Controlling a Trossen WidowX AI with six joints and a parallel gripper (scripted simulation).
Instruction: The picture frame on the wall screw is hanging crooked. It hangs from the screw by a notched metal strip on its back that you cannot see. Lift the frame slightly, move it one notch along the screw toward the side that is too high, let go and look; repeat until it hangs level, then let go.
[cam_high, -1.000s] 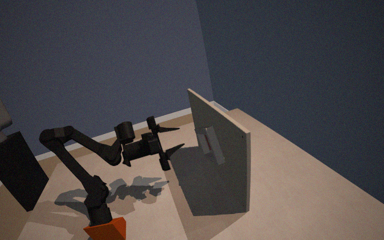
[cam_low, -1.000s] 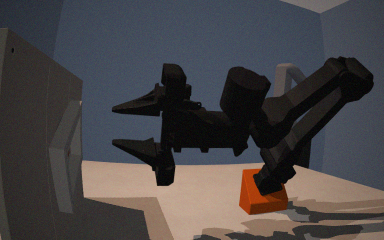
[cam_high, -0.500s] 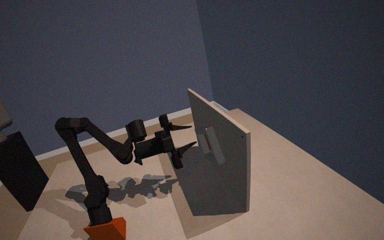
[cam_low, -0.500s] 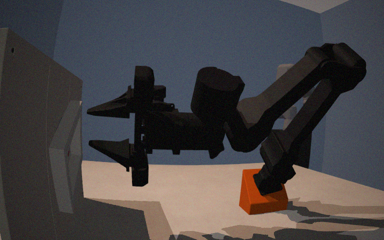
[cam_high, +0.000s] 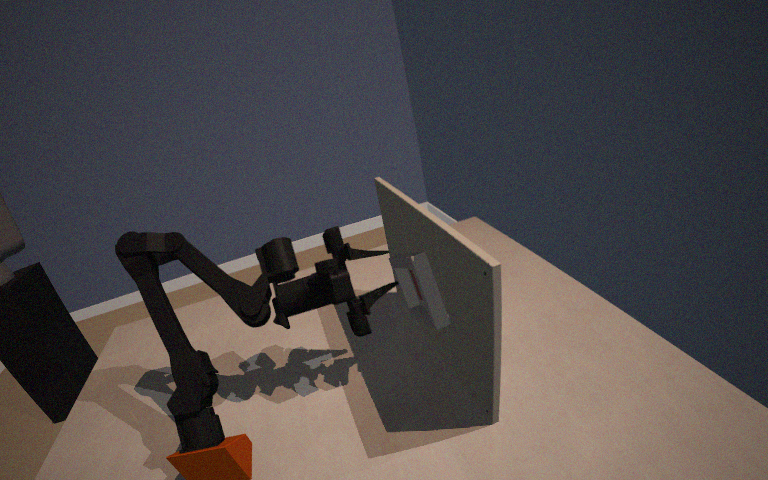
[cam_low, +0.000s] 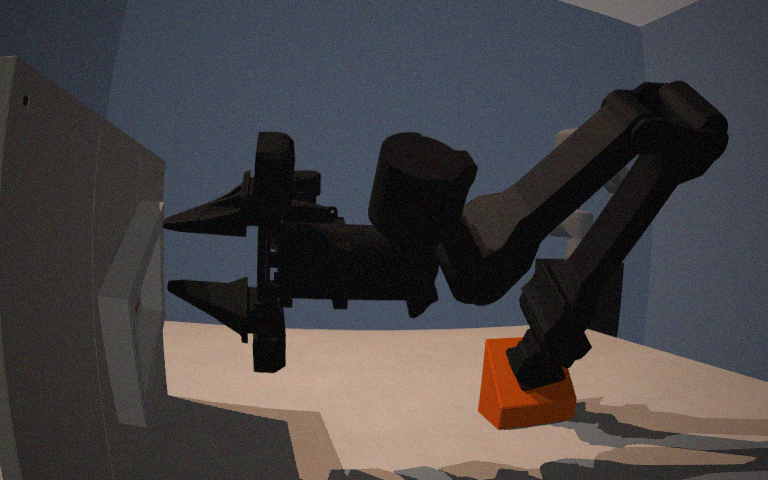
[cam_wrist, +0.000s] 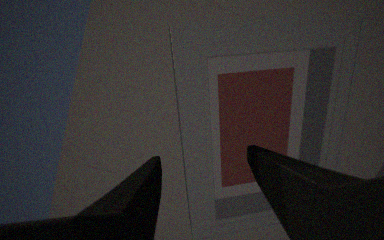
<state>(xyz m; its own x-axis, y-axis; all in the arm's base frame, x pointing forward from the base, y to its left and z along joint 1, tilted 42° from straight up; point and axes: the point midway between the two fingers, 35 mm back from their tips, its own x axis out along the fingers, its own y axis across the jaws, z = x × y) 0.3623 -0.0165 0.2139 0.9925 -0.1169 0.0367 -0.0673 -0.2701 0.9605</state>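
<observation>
Now: the picture frame 5 cm below my gripper tip, 4 cm ahead of it and 2 cm to the right of it. From my gripper tip the other things lie so: grey wall panel 5 cm below, 5 cm ahead, 2 cm to the right.
</observation>
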